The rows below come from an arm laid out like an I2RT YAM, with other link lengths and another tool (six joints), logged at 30 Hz.
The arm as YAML. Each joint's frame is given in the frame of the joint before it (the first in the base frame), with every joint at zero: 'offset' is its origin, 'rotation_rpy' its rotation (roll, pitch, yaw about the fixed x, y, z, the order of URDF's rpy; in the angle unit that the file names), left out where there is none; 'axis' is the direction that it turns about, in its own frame. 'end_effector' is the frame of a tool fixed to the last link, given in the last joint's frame.
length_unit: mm
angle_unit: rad
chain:
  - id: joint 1
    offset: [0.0, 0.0, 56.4]
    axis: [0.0, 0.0, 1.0]
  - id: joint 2
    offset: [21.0, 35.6, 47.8]
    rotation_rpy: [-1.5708, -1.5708, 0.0]
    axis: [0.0, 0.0, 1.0]
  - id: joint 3
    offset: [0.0, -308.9, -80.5]
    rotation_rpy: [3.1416, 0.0, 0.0]
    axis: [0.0, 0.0, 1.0]
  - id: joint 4
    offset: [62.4, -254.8, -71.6]
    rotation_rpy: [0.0, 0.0, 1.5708]
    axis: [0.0, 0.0, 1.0]
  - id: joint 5
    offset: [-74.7, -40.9, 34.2]
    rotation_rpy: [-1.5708, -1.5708, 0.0]
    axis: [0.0, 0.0, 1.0]
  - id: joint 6
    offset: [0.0, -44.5, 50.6]
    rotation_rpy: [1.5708, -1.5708, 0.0]
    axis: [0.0, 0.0, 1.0]
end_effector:
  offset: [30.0, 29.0, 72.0]
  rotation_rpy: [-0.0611, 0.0, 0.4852]
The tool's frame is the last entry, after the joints.
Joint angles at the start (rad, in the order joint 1, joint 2, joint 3, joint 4, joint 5, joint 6): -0.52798 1.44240 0.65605 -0.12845 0.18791 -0.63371
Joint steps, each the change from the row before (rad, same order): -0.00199 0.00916 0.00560 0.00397 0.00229 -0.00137; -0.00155 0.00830 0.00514 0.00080 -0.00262 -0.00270; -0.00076 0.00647 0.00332 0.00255 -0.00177 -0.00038; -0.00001 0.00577 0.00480 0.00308 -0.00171 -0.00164; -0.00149 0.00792 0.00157 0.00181 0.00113 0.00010; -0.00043 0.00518 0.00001 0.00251 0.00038 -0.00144; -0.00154 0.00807 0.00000 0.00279 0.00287 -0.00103; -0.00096 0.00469 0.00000 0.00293 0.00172 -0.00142; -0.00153 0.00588 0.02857 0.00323 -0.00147 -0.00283; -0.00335 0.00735 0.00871 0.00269 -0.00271 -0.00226
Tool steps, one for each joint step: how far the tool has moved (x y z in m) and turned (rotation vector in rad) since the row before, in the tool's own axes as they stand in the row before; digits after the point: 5 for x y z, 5 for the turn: -0.00150 -0.00089 0.00180 0.00348 0.00040 0.00028; -0.00092 -0.00019 0.00150 -0.00204 0.00238 -0.00179; -0.00083 0.00001 0.00130 -0.00140 0.00049 0.00013; -0.00170 0.00001 0.00111 -0.00137 -0.00223 -0.00138; 0.00042 -0.00029 0.00167 0.00129 0.00490 0.00073; 0.00044 -0.00001 0.00119 0.00022 0.00284 -0.00142; 0.00099 -0.00045 0.00181 0.00291 0.00598 -0.00044; 0.00034 -0.00035 0.00112 0.00197 0.00227 -0.00086; -0.01179 -0.00227 0.00007 0.00348 -0.02514 0.00171; -0.00278 -0.00107 0.00141 -0.00006 -0.00360 0.00086
